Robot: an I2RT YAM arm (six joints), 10 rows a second.
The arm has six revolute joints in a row. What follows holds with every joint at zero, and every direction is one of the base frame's.
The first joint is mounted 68 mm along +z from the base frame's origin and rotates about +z.
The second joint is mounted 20 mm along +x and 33.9 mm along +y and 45.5 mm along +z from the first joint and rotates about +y.
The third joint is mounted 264 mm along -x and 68.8 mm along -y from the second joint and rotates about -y.
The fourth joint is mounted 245 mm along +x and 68.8 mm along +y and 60 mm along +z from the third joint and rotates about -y.
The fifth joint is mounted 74 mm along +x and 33.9 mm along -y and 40.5 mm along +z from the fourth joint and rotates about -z.
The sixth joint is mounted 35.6 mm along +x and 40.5 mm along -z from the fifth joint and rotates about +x.
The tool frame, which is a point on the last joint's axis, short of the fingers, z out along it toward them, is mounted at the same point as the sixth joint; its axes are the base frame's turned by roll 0, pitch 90 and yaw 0 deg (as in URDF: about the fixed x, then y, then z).
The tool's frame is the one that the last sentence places.
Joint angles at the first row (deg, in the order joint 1, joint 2, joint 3, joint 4, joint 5, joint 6):
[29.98 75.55 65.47 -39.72 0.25 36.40]
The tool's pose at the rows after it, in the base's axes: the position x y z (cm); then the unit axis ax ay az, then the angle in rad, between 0 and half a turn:
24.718, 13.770, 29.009, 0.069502, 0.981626, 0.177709, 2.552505
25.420, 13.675, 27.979, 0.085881, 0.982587, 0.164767, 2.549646
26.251, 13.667, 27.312, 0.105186, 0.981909, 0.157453, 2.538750
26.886, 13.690, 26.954, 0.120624, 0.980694, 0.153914, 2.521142
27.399, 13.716, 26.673, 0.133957, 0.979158, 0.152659, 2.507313
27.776, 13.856, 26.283, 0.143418, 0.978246, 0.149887, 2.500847
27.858, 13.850, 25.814, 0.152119, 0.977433, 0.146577, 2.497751
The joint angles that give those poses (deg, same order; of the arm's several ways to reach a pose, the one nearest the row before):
[29.36 77.17 64.32 -37.87 1.93 36.77]
[28.69 78.67 63.33 -36.05 3.31 37.52]
[28.05 80.36 63.16 -34.15 4.58 38.68]
[27.66 81.52 63.13 -32.38 5.74 39.64]
[27.35 82.46 63.14 -30.90 6.57 40.56]
[27.35 83.42 63.05 -29.76 7.35 41.36]
[27.35 83.74 62.28 -28.77 8.05 42.13]

